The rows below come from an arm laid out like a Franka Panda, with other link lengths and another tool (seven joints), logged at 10 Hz.
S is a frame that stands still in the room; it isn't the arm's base.
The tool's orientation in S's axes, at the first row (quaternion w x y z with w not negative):
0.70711 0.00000 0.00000 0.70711
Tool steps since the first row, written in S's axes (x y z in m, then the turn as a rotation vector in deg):
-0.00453 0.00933 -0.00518 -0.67 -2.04 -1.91
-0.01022 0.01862 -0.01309 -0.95 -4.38 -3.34
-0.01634 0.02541 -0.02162 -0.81 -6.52 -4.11
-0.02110 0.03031 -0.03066 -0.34 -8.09 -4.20
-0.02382 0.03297 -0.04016 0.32 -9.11 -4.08
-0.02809 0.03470 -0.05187 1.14 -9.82 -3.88
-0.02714 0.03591 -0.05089 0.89 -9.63 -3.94
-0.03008 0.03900 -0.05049 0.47 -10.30 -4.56
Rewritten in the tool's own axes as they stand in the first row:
0.00933 0.00453 -0.00518 -2.04 0.67 -1.91
0.01862 0.01022 -0.01309 -4.38 0.95 -3.34
0.02541 0.01634 -0.02162 -6.52 0.81 -4.11
0.03031 0.02110 -0.03066 -8.09 0.34 -4.20
0.03297 0.02382 -0.04016 -9.11 -0.32 -4.08
0.03470 0.02809 -0.05187 -9.82 -1.14 -3.88
0.03591 0.02714 -0.05089 -9.63 -0.89 -3.94
0.03900 0.03008 -0.05049 -10.30 -0.47 -4.56

